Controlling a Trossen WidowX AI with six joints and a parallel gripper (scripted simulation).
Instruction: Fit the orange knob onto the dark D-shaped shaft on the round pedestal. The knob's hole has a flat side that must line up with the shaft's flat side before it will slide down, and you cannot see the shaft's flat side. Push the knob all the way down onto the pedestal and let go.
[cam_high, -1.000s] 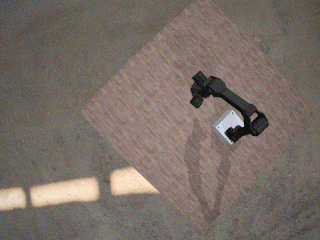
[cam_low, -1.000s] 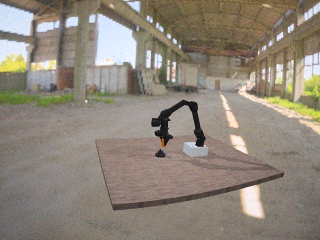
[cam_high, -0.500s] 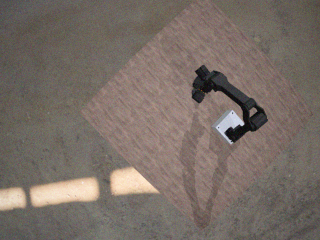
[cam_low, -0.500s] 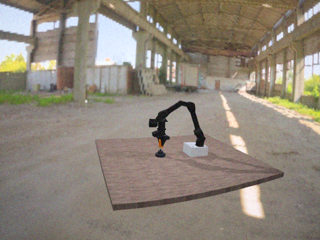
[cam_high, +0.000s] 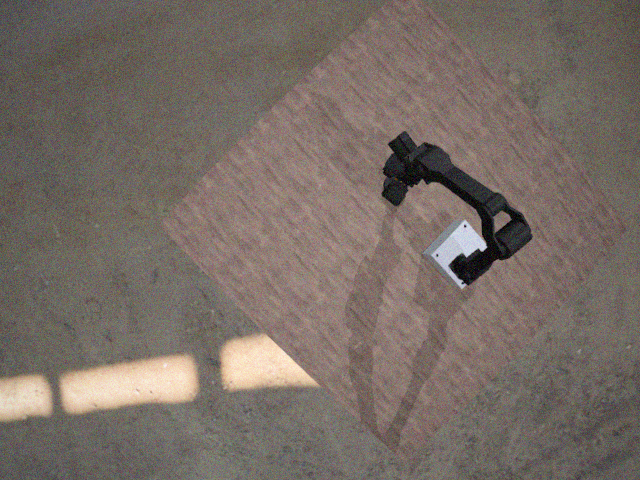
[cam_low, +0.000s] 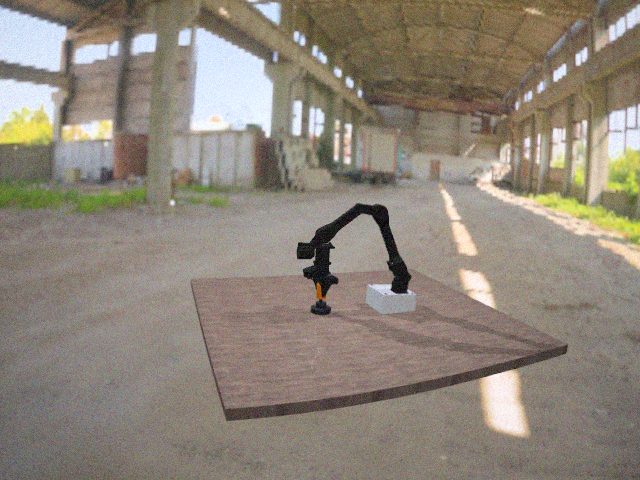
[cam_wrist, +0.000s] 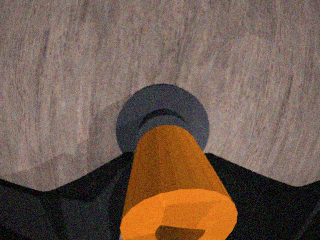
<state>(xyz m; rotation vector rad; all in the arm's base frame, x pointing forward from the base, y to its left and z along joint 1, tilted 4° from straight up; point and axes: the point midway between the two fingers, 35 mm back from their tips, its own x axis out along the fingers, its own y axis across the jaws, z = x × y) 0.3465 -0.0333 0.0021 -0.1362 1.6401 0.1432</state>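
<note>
The orange knob is 2 cm above my gripper tip. From my gripper tip the other things lie so: dark round pedestal: 4 cm below.
</note>
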